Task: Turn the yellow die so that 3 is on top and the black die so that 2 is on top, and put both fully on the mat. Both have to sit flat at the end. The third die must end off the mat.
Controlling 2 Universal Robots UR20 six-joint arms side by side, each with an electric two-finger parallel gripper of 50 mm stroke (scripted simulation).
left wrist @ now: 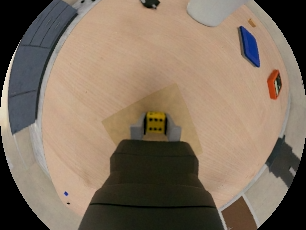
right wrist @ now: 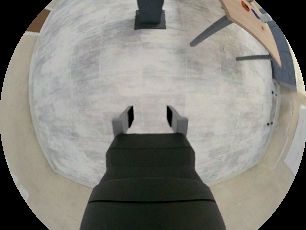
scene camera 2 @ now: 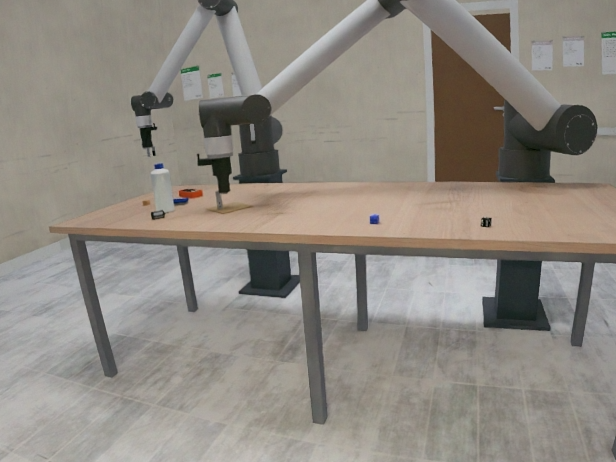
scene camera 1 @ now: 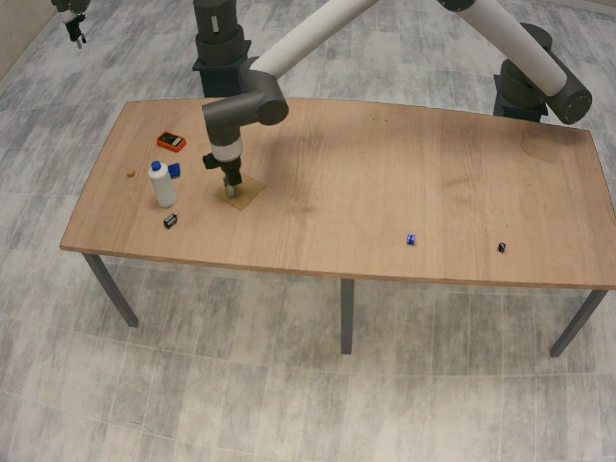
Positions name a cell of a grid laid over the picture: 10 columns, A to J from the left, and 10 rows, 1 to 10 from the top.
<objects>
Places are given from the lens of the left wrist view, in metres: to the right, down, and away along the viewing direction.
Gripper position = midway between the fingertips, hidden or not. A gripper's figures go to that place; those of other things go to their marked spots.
left gripper (left wrist: F6): 0.00, 0.01, 0.16
tan mat (left wrist: F5): 0.02, -0.02, 0.16
</objects>
